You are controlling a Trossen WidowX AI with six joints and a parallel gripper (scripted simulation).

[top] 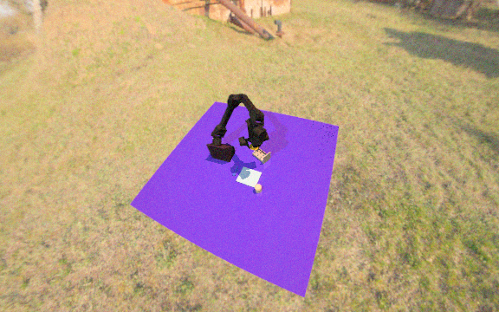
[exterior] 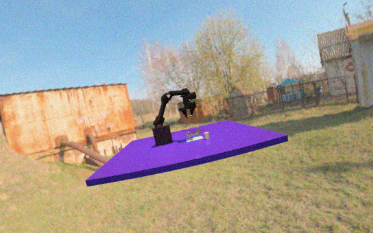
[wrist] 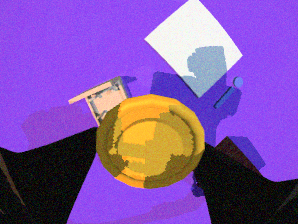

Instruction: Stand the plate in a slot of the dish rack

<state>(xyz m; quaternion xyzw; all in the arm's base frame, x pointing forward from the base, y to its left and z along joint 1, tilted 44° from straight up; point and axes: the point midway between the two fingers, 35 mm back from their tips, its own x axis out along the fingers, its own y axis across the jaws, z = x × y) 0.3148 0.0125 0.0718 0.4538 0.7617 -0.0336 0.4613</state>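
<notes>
My gripper tip is now 17 cm above the dish rack and 8 cm to the right of it. Also, from my gripper tip: plate: 1 cm above; then blue spoon: 19 cm below, 14 cm to the right, 11 cm behind; then cup: 19 cm to the right, 17 cm below, 12 cm ahead.
</notes>
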